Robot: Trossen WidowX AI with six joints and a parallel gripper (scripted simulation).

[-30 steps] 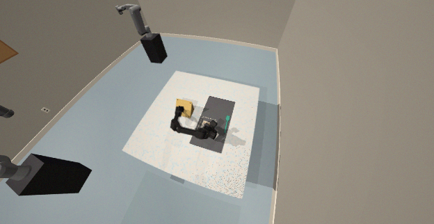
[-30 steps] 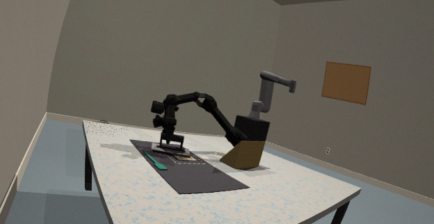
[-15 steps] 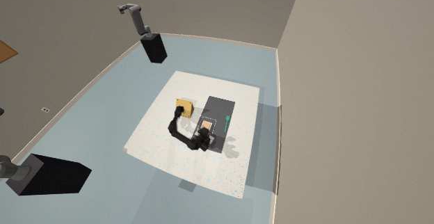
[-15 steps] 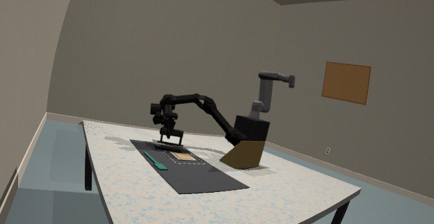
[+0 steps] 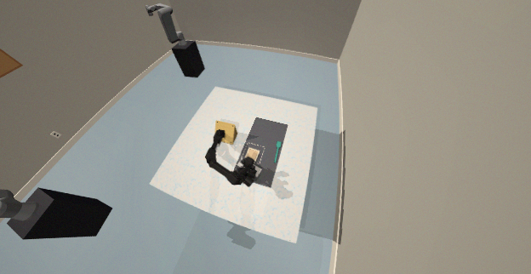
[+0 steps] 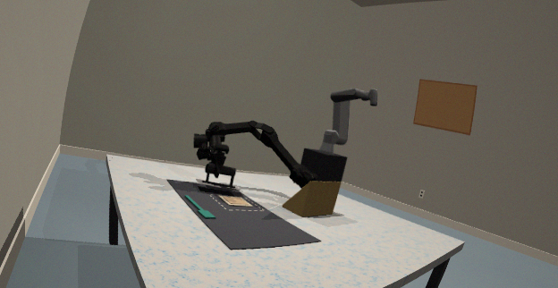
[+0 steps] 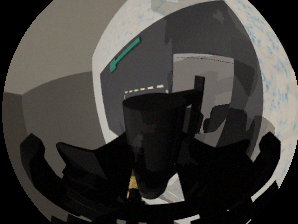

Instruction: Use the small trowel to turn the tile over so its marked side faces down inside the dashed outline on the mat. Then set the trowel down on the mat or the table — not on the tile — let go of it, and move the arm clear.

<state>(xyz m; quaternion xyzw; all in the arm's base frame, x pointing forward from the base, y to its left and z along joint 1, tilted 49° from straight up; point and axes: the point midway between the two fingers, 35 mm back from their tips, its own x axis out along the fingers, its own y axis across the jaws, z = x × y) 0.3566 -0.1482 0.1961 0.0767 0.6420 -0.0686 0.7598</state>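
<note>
The square tile is 30 mm behind my gripper tip, 110 mm to the left of it and 70 mm below it. The rest, counted from my gripper tip: green trowel: 180 mm ahead, 210 mm to the left, 70 mm below; dark mat: 40 mm ahead, 190 mm to the left, 100 mm below.
</note>
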